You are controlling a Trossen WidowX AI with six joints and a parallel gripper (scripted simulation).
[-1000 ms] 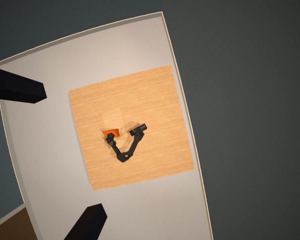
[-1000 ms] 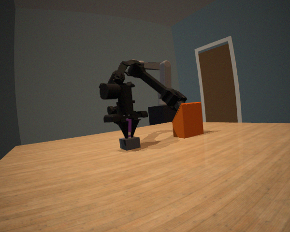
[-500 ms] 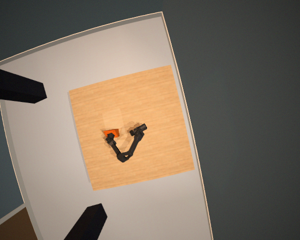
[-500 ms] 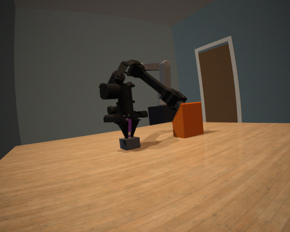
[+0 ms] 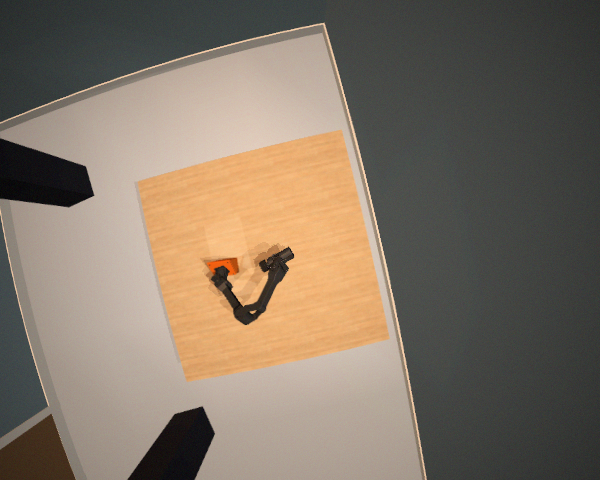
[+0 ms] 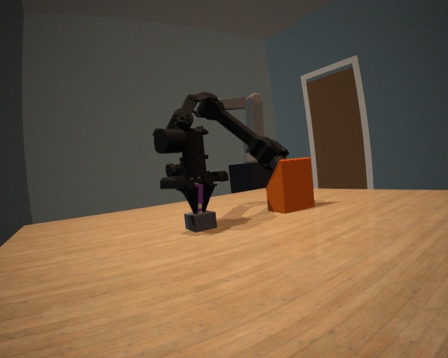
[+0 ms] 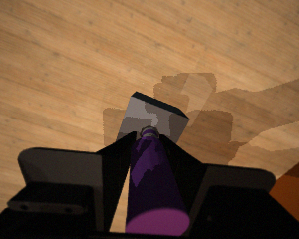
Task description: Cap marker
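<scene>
My gripper tip is 5 cm below the purple cap. From my gripper tip the other things lie so: dark grey holder block (2 cm below).
</scene>
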